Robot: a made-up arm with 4 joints.
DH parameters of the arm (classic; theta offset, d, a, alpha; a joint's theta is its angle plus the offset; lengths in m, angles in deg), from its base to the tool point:
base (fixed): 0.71 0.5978 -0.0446 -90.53
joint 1: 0 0.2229 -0.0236 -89.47
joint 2: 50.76 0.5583 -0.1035 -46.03
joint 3: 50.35 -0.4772 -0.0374 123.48
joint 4: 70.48 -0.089 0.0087 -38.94
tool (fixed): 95.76 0.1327 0 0
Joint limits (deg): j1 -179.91..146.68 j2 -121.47..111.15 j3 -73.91..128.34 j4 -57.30..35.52
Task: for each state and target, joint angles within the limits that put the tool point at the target. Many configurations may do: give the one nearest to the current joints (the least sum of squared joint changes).
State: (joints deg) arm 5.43 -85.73 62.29 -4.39
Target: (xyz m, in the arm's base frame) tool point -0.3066 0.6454 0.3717
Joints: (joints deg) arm 23.35 -55.58 42.96 27.29
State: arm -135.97 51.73 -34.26 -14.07
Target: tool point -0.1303 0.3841 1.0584
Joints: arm -139.81 44.05 -29.51 -11.05
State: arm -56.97 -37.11 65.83 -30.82
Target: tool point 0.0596 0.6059 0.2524
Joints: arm -44.06 -60.15 39.31 -5.76
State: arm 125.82 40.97 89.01 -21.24
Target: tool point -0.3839 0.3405 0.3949
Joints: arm 104.99 17.62 91.44 -22.48
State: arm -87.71 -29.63 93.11 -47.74
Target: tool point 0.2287 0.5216 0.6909
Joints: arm -88.75 -24.63 80.81 -38.14
